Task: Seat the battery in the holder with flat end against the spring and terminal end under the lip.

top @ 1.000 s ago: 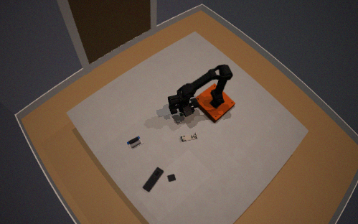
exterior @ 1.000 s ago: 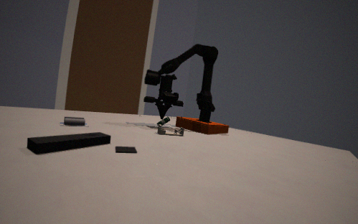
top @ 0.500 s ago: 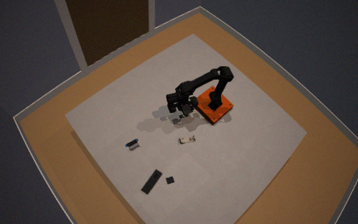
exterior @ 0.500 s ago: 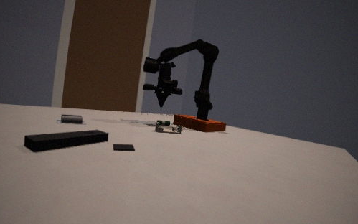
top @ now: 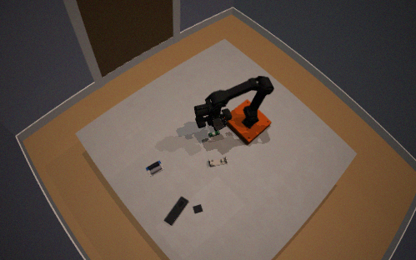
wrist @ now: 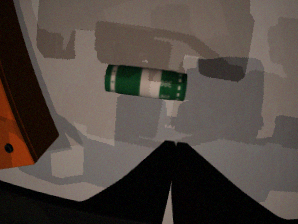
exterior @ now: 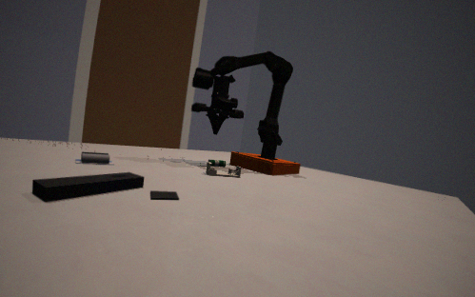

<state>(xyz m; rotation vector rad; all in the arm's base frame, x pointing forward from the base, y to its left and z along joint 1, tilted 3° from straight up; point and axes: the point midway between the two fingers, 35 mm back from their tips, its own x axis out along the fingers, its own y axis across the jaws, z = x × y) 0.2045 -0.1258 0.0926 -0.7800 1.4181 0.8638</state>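
My gripper tip is now 20 mm past the white battery, 10 mm to the right of it and 100 mm above it. From my gripper tip the other things lie so: black square 380 mm ahead, 230 mm to the left, 120 mm below; then long black bar 460 mm ahead, 160 mm to the left, 100 mm below.
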